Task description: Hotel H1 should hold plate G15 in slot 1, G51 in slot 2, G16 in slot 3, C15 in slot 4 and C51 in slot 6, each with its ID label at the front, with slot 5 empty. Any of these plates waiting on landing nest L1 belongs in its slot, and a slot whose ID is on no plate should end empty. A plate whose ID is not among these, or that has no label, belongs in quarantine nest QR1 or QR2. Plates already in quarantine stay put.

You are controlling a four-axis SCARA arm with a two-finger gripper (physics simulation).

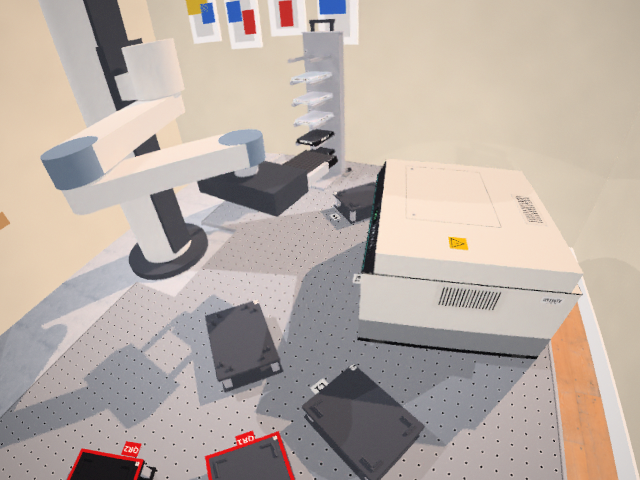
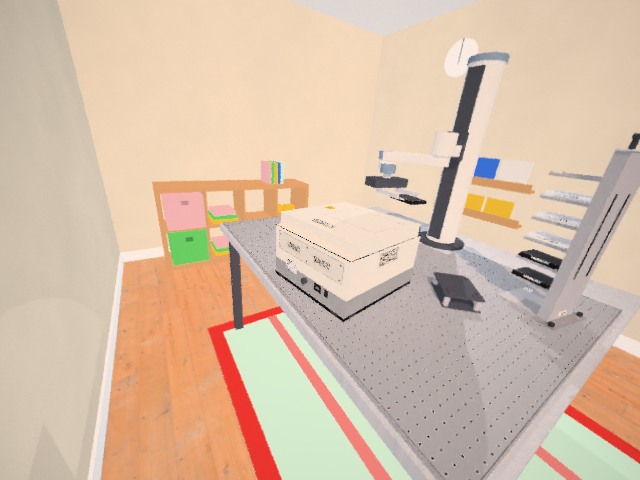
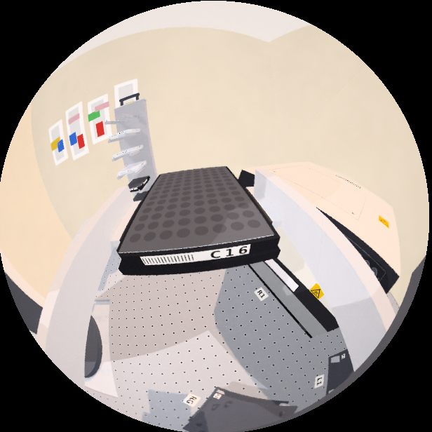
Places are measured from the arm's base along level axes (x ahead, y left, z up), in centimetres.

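Where they show: gripper, fingertip midpoint: [image 1: 304, 162] [image 2: 408, 196]; arm's base, link origin: [image 1: 169, 251] [image 2: 439, 241].
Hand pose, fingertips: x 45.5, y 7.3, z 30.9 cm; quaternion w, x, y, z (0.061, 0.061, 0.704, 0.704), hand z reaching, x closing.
Things, the pixels of their centre, and the offset from my fingertips. "spot": a spot on its surface instead.
- black plate, body centre: [image 1: 305, 166] [image 2: 408, 199] dx +0.1, dy +0.3, dz -1.1 cm
- hotel H1, body centre: [image 1: 321, 105] [image 2: 570, 232] dx -15.8, dy +49.3, dz -1.6 cm
- Nest L1, body centre: [image 1: 361, 422] dx +23.7, dy -35.5, dz -26.8 cm
- Nest QR1, surface spot: [image 1: 250, 462] spot: dx +10.2, dy -48.5, dz -24.6 cm
- Nest QR2, surface spot: [image 1: 105, 469] spot: dx -10.6, dy -60.0, dz -24.6 cm
- cream instrument, body centre: [image 1: 454, 249] [image 2: 345, 249] dx +33.4, dy +2.8, dz -17.4 cm
- Nest RG, body centre: [image 1: 241, 341] dx -3.8, dy -28.6, dz -26.6 cm
- dark nest, body centre: [image 1: 363, 200] [image 2: 455, 290] dx +4.9, dy +31.5, dz -26.8 cm
My gripper [image 1: 306, 166] [image 2: 403, 195] [image 3: 191, 186] is shut on a black plate [image 1: 311, 159] [image 2: 412, 199] [image 3: 195, 207] with front label C16, held level above the table and away from hotel H1 [image 1: 337, 113] [image 2: 594, 235] [image 3: 134, 112]. H1 holds two black plates low down and three clear plates above them; its top shelf [image 1: 310, 59] [image 2: 576, 176] is bare. Their labels are too small to read. Nest L1 [image 1: 361, 418] [image 3: 339, 372] shows no plate. Nest QR1 [image 1: 250, 462] looks bare, partly cut off. Nest QR2 [image 1: 105, 469] has a black surface, also cut off; whether a plate lies there is unclear.
The cream instrument [image 1: 475, 217] [image 2: 341, 232] [image 3: 325, 190] stands beside my gripper, with tag R1 [image 3: 261, 293] at its front. Nest RG [image 1: 242, 341] [image 3: 240, 410] is bare. Another dark nest [image 1: 356, 198] [image 2: 457, 289] stands between H1 and the instrument. The arm's column [image 2: 467, 149] rises behind.
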